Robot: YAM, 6 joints.
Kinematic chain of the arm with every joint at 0, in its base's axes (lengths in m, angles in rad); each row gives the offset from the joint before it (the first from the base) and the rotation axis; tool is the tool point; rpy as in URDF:
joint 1: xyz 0 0 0.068 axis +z
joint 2: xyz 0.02 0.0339 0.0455 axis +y
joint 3: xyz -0.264 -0.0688 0 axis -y
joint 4: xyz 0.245 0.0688 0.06 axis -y
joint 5: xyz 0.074 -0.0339 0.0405 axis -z
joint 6: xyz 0.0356 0 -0.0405 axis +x
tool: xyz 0 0 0 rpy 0 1.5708 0
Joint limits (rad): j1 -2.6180..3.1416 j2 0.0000..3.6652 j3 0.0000..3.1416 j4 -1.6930..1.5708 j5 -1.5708..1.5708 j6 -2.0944..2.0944
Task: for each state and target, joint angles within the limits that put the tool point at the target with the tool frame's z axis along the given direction. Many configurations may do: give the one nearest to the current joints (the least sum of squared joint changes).
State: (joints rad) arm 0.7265 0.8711 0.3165 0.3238 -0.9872 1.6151
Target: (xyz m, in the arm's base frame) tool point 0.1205 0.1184 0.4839 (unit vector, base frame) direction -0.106 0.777 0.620
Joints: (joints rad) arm 0.6306 0.9771 1.0020 1.0049 -0.7619 1.6151
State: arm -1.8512 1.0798 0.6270 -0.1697 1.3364 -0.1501
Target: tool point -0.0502 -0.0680 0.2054 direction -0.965 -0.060 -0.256
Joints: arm -1.8070 0.3221 0.3507 -0.7619 1.1784 -0.1501
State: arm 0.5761 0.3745 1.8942 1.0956 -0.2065 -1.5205
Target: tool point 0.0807 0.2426 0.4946 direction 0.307 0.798 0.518
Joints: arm 1.2559 1.1922 1.2705 0.4671 0.0448 -1.5205
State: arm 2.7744 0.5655 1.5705 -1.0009 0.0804 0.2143
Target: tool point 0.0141 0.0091 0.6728 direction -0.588 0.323 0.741
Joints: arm 3.0731 1.0266 2.2198 -0.3100 0.2860 0.2143
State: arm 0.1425 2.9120 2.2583 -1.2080 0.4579 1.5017
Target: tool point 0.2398 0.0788 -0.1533 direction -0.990 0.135 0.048
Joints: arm 0.2628 3.2633 1.7612 -1.6915 -0.3979 1.5017
